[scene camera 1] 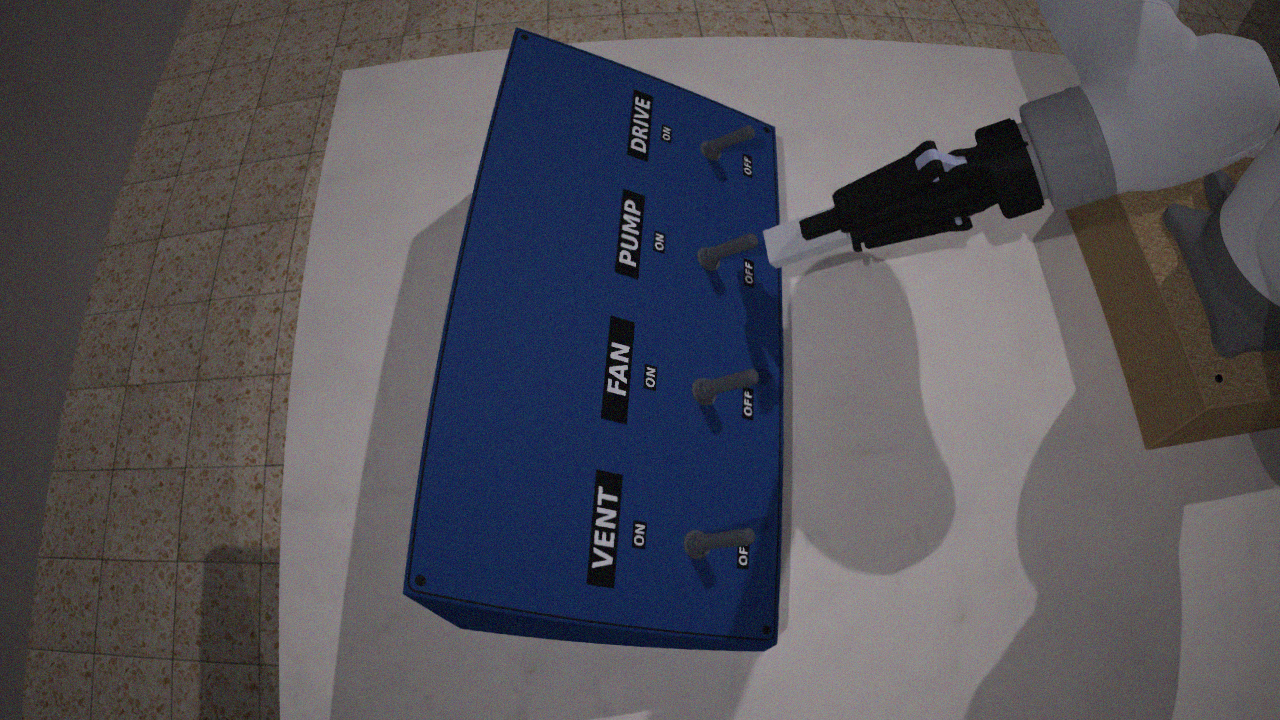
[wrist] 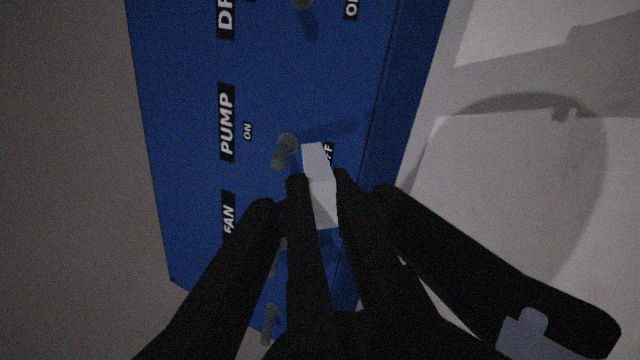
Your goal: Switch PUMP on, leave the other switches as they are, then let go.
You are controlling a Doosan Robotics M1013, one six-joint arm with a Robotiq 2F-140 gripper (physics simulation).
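Places are measured from the arm's base along level axes (x ahead, y left, z up), in millimetres.
Pixels of known places: gripper, fingertip midpoint: (scene camera 1: 769, 249) (wrist: 312, 161); arm's base, link origin: (scene camera 1: 1249, 281).
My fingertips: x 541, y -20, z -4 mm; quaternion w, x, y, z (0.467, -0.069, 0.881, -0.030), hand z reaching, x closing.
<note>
For each thing: its top centre in the pictures, then the offset to it from my fingertips. Level surfaces: height alone.
- PUMP lever, top centre: (scene camera 1: 734, 235) (wrist: 261, 157) 26 mm up, 33 mm ahead, 3 mm left
- DRIVE lever, top centre: (scene camera 1: 733, 126) 26 mm up, 22 mm ahead, 116 mm right
- FAN lever, top centre: (scene camera 1: 732, 372) 26 mm up, 44 mm ahead, 123 mm left
- VENT lever, top centre: (scene camera 1: 727, 533) (wrist: 255, 334) 26 mm up, 54 mm ahead, 242 mm left
- pale table top, surface height: 104 mm down
The blue switch panel (scene camera 1: 528, 268) (wrist: 180, 150) carries four grey levers. The PUMP lever (scene camera 1: 729, 250) (wrist: 283, 151) leans toward its OFF label in the scene view. The DRIVE lever (scene camera 1: 731, 142), FAN lever (scene camera 1: 726, 385) and VENT lever (scene camera 1: 721, 541) also lean toward OFF. My gripper (scene camera 1: 777, 246) (wrist: 312, 161) is shut with nothing between its pale fingertips. The tips are at the OFF side of the PUMP lever, close to its free end, near the panel's right edge. In the wrist view they partly hide the PUMP OFF label. I cannot tell whether they touch the lever.
The panel stands on a pale table top (scene camera 1: 877, 626). The arm (scene camera 1: 1163, 98) reaches in from the upper right. Its base stands on a brown block (scene camera 1: 1127, 349) at the right. A tiled floor (scene camera 1: 161, 358) lies beyond the table's left and far edges.
</note>
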